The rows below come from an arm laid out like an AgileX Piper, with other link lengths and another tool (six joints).
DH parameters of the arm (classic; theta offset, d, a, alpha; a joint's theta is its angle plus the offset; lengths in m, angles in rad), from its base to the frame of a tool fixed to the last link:
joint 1: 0 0.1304 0 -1.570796
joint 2: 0.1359 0 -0.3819 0
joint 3: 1.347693 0 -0.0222 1.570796
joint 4: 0 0.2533 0 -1.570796
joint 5: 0 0 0 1.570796
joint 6: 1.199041 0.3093 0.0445 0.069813
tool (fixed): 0 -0.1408 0 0
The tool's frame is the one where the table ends.
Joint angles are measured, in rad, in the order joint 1, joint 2, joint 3, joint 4, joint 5, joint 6. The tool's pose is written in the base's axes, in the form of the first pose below.
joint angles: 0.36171, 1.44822, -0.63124, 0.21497, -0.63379, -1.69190
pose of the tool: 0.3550 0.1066 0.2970 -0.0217 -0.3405 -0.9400 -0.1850 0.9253 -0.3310
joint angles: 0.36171, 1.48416, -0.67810, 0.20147, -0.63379, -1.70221
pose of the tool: 0.3701 0.1127 0.3009 -0.0031 -0.3553 -0.9348 -0.1887 0.9182 -0.3483
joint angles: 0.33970, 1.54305, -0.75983, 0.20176, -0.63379, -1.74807
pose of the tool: 0.3985 0.1115 0.3079 0.0197 -0.3892 -0.9209 -0.1602 0.9080 -0.3872
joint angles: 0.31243, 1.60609, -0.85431, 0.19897, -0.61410, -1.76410
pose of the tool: 0.4290 0.1096 0.3133 0.0247 -0.4002 -0.9161 -0.1350 0.9066 -0.3998
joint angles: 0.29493, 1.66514, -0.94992, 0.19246, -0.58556, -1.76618
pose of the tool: 0.4570 0.1113 0.3181 0.0295 -0.4016 -0.9153 -0.1231 0.9073 -0.4021
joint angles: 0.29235, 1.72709, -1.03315, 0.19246, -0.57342, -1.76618
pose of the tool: 0.4822 0.1180 0.3182 0.0370 -0.3980 -0.9166 -0.1191 0.9090 -0.3995
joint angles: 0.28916, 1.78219, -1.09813, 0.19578, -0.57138, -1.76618
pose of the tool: 0.5033 0.1225 0.3150 0.0413 -0.3935 -0.9184 -0.1121 0.9116 -0.3956
